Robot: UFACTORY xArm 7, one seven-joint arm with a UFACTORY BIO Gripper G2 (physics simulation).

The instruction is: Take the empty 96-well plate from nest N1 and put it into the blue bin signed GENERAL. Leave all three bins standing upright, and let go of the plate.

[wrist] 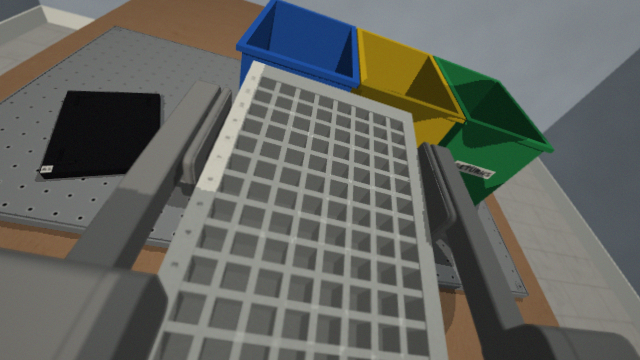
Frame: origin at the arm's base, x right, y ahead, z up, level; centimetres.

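Seen in the pictures: hand, tool point: [327, 164].
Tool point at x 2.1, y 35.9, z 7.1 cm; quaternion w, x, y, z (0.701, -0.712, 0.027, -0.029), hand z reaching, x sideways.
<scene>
Pixels of each thing's middle, then the offset from my tool point to it. Level surfaces: height alone.
- white 96-well plate, body centre: [320, 205] dx -0.2, dy -1.6, dz -0.6 cm
- blue bin, body centre: [293, 94] dx +0.8, dy +27.9, dz -14.3 cm
- yellow bin, body centre: [375, 119] dx +13.9, dy +26.5, dz -14.3 cm
- green bin, body centre: [447, 142] dx +27.1, dy +25.0, dz -14.3 cm
- black nest, body centre: [110, 128] dx -23.4, dy +22.4, dz -22.6 cm
- grey perforated board, surface height: dz -23.3 cm
- brown table, surface height: dz -24.6 cm
The white 96-well plate [320, 200] is held between the two fingers of my gripper [322, 150], which is shut on its long sides. Its wells look empty. Its far end overlaps the near wall of the blue bin [310, 37] in the view; the height between them cannot be told. The blue bin is upright, with its open top and inside showing and its front mostly hidden by the plate. The yellow bin [395, 62] and the green bin [505, 150] stand upright in a row to its right. The green bin's label reads RETURNS. The GENERAL sign does not show.
A black nest [107, 132] with a small white label sits at the left on the grey perforated board [125, 55]. The board lies on a brown table [200, 17]. The three bins stand side by side, close together, near the table's far right edge.
</scene>
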